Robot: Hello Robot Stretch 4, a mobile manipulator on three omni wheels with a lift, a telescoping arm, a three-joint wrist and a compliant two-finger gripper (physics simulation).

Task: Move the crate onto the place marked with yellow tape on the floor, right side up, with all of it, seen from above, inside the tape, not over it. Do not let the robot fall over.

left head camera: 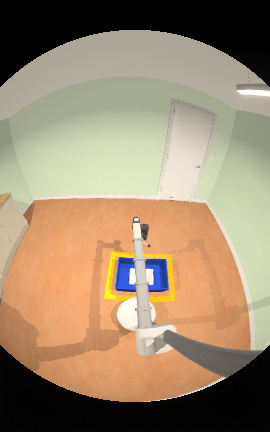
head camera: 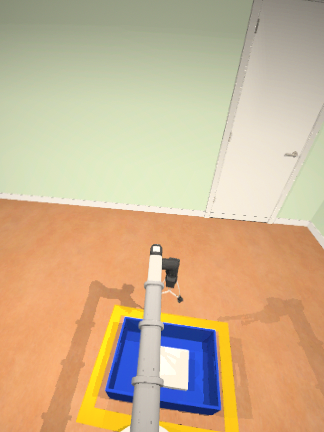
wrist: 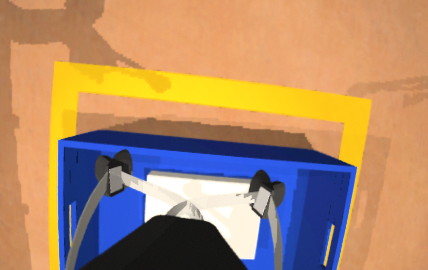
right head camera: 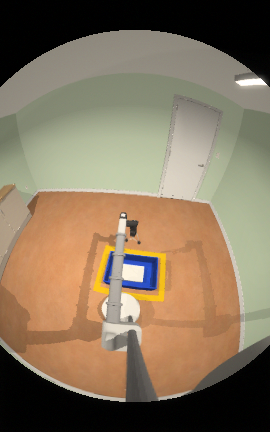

A blue crate shows in the left head camera view (160,278), in the head camera view, in the wrist view (319,188) and in the right head camera view. One and the same spot on a white door: (left head camera: 190,128) is (head camera: 288,69). The same spot on the blue crate: (right head camera: 149,281) is (head camera: 202,389).
